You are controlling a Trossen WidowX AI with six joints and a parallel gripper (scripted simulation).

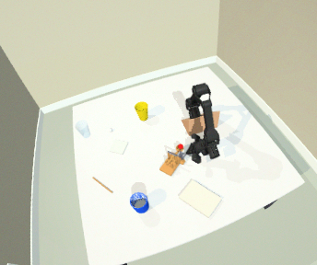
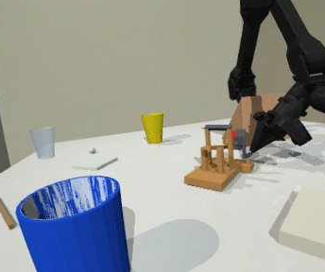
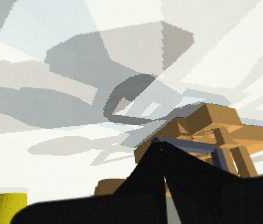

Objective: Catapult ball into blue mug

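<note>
Now: the red ball 4 cm to the right of my gripper tip, 3 cm above it and 2 cm ahead of it. Round my gripper tip: cream pad (29 cm to the left, 5 cm ahead, 2 cm below); blue mug (36 cm ahead, 20 cm to the left); wooden catapult (6 cm ahead, 2 cm above).
</note>
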